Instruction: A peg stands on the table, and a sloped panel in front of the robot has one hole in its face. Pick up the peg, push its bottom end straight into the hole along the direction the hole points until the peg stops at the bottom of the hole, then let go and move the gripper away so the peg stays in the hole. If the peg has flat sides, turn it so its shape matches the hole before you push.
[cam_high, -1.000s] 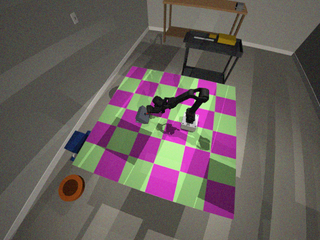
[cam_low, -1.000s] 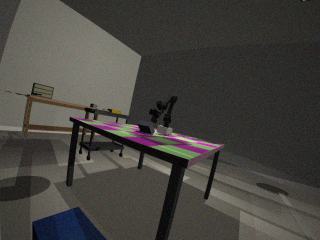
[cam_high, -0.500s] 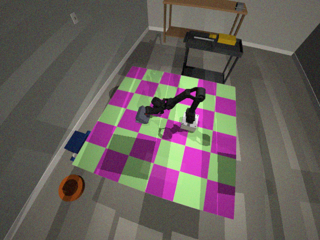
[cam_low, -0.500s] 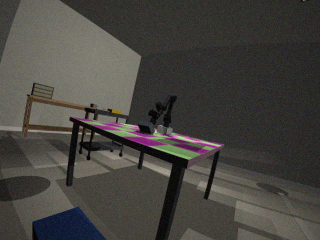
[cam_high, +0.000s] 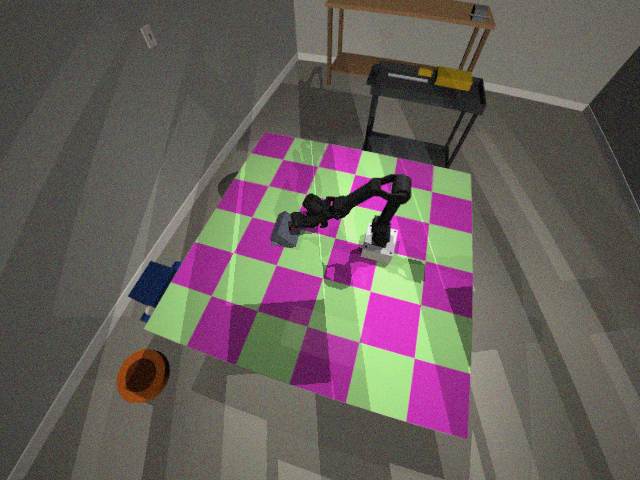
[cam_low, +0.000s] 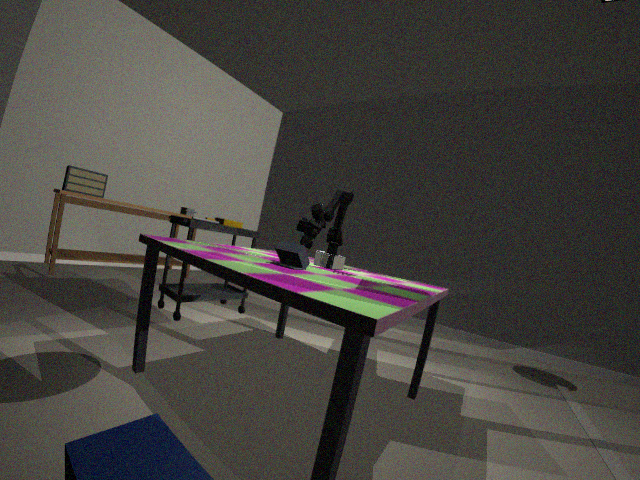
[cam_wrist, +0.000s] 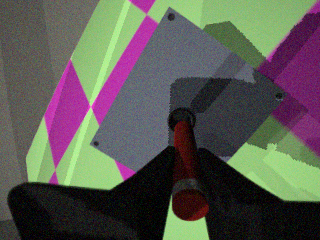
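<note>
Right now my gripper tip is 6 cm short of the grey sloped panel and 5 cm above it. From my gripper tip the other things lie so: red round peg: 1 cm behind, 1 cm above.
</note>
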